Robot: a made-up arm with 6 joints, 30 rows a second.
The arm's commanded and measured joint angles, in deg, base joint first. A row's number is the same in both.
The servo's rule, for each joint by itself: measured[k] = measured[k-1] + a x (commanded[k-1-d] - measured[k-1]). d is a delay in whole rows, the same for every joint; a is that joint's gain. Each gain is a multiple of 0.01, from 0.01 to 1. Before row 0 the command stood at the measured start. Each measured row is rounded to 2 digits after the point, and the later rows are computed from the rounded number. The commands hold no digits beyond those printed.
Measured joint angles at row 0:
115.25, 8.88, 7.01, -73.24, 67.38, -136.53
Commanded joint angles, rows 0 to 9:
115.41, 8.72, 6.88, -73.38, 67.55, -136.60
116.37, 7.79, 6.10, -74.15, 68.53, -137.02
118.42, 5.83, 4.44, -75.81, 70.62, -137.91
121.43, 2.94, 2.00, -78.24, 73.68, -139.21
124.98, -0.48, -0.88, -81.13, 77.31, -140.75
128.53, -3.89, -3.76, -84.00, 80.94, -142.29
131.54, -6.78, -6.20, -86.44, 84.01, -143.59
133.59, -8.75, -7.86, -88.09, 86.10, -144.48
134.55, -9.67, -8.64, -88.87, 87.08, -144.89
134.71, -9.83, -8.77, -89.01, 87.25, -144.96
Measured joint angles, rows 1 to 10:
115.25, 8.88, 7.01, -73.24, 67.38, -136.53
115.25, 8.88, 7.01, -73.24, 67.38, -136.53
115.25, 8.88, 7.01, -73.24, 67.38, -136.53
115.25, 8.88, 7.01, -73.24, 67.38, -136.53
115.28, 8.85, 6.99, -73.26, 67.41, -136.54
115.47, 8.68, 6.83, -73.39, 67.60, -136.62
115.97, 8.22, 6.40, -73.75, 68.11, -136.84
116.90, 7.38, 5.61, -74.42, 69.06, -137.24
118.27, 6.12, 4.44, -75.43, 70.46, -137.84
120.01, 4.52, 2.96, -76.72, 72.24, -138.60
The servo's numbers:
d 4
a 0.17 0.16 0.18 0.15 0.17 0.17

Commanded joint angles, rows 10 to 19:
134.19, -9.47, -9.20, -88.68, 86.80, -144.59
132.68, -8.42, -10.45, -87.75, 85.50, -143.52
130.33, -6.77, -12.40, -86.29, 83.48, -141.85
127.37, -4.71, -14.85, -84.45, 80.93, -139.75
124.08, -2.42, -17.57, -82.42, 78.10, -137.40
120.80, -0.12, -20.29, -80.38, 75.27, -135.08
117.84, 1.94, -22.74, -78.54, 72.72, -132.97
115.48, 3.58, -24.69, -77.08, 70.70, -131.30
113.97, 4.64, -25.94, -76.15, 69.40, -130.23
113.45, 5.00, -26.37, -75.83, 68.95, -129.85
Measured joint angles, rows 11 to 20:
121.97, 2.71, 1.31, -78.18, 74.24, -139.45
123.95, 0.88, -0.34, -79.67, 76.26, -140.31
125.75, -0.81, -1.83, -81.05, 78.10, -141.09
127.27, -2.25, -3.08, -82.24, 79.66, -141.75
128.45, -3.41, -4.18, -83.21, 80.87, -142.23
129.17, -4.21, -5.31, -83.89, 81.66, -142.45
129.37, -4.62, -6.59, -84.25, 81.97, -142.35
129.03, -4.63, -8.08, -84.28, 81.79, -141.91
128.19, -4.28, -9.79, -84.00, 81.16, -141.14
126.93, -3.61, -11.68, -83.46, 80.16, -140.11

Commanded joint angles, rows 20 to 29:
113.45, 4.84, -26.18, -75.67, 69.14, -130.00
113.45, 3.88, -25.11, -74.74, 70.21, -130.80
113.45, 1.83, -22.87, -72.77, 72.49, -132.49
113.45, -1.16, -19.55, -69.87, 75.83, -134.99
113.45, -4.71, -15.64, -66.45, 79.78, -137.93
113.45, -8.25, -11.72, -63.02, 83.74, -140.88
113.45, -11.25, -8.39, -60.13, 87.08, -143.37
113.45, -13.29, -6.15, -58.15, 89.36, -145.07
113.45, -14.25, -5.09, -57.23, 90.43, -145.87
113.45, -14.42, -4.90, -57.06, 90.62, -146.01
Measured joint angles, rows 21 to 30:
125.38, -2.72, -13.67, -82.72, 78.90, -138.90
123.70, -1.71, -15.65, -81.87, 77.51, -137.61
122.05, -0.69, -17.50, -81.01, 76.13, -136.36
120.59, 0.22, -19.10, -80.23, 74.91, -135.25
119.38, 0.96, -20.37, -79.55, 73.93, -134.36
118.37, 1.43, -21.22, -78.83, 73.30, -133.75
117.53, 1.49, -21.52, -77.92, 73.16, -133.54
116.84, 1.07, -21.17, -76.71, 73.61, -133.79
116.26, 0.15, -20.17, -75.17, 74.66, -134.49
115.78, -1.19, -18.65, -73.35, 76.20, -135.58

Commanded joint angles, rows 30 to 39:
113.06, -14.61, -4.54, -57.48, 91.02, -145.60
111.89, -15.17, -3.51, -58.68, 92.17, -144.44
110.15, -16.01, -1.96, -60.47, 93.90, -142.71
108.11, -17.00, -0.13, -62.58, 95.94, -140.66
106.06, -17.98, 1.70, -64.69, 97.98, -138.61
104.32, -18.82, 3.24, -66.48, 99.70, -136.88
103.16, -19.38, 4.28, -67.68, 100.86, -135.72
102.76, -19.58, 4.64, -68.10, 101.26, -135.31
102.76, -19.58, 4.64, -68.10, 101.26, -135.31
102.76, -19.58, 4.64, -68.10, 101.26, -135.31
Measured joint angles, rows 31 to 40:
115.38, -2.80, -16.80, -71.37, 78.05, -136.90
115.05, -4.48, -14.88, -69.39, 79.97, -138.29
114.78, -6.04, -13.12, -67.57, 81.75, -139.58
114.55, -7.38, -11.64, -65.99, 83.26, -140.67
114.30, -8.54, -10.36, -64.71, 84.58, -141.51
113.89, -9.60, -9.13, -63.81, 85.87, -142.01
113.25, -10.63, -7.84, -63.31, 87.24, -142.13
112.38, -11.65, -6.45, -63.20, 88.72, -141.88
111.31, -12.66, -4.98, -63.42, 90.29, -141.32
110.12, -13.65, -3.50, -63.88, 91.89, -140.57

